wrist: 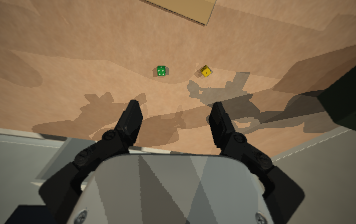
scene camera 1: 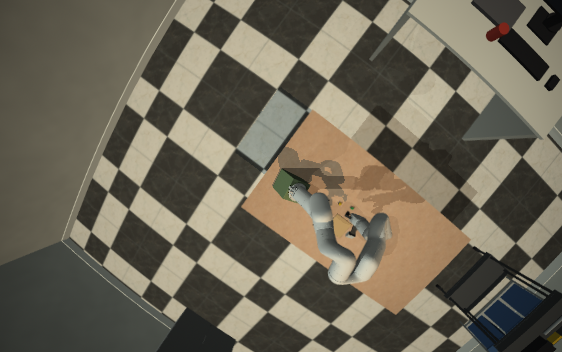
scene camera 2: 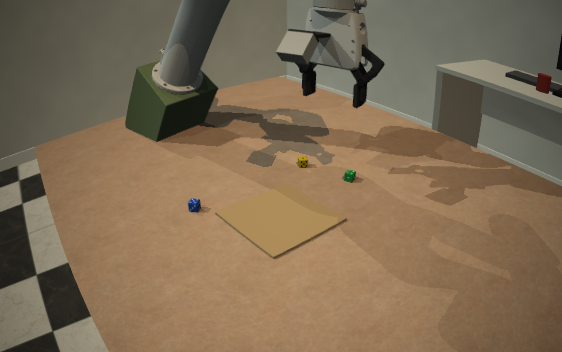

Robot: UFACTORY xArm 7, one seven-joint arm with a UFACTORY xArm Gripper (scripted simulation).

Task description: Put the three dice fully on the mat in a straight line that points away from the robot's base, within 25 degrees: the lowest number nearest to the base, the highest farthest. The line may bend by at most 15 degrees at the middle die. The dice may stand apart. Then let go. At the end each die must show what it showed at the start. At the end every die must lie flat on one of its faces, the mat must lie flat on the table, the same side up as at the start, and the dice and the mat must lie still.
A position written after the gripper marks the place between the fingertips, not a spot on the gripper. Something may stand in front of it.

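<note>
Gripper (scene camera 2: 333,99) visible; the wrist view shows the gripper (wrist: 176,109) as well.
</note>
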